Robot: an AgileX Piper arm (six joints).
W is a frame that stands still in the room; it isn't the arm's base.
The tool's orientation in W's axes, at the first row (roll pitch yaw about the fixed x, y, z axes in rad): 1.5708 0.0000 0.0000
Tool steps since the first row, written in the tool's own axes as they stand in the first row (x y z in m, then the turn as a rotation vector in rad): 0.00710 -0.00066 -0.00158 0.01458 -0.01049 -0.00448; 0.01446 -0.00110 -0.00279 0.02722 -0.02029 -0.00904; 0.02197 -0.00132 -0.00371 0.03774 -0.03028 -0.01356; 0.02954 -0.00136 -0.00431 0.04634 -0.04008 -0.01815; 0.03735 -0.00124 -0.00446 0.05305 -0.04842 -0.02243; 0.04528 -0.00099 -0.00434 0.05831 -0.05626 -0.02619; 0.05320 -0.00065 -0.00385 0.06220 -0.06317 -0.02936; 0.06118 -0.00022 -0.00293 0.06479 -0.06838 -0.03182
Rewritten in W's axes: 0.00710 0.00158 -0.00066 0.01458 0.00448 -0.01049; 0.01446 0.00279 -0.00110 0.02722 0.00904 -0.02029; 0.02197 0.00371 -0.00132 0.03774 0.01356 -0.03028; 0.02954 0.00431 -0.00136 0.04634 0.01815 -0.04008; 0.03735 0.00446 -0.00124 0.05305 0.02243 -0.04842; 0.04528 0.00434 -0.00099 0.05831 0.02619 -0.05626; 0.05320 0.00385 -0.00065 0.06220 0.02936 -0.06317; 0.06118 0.00293 -0.00022 0.06479 0.03182 -0.06838
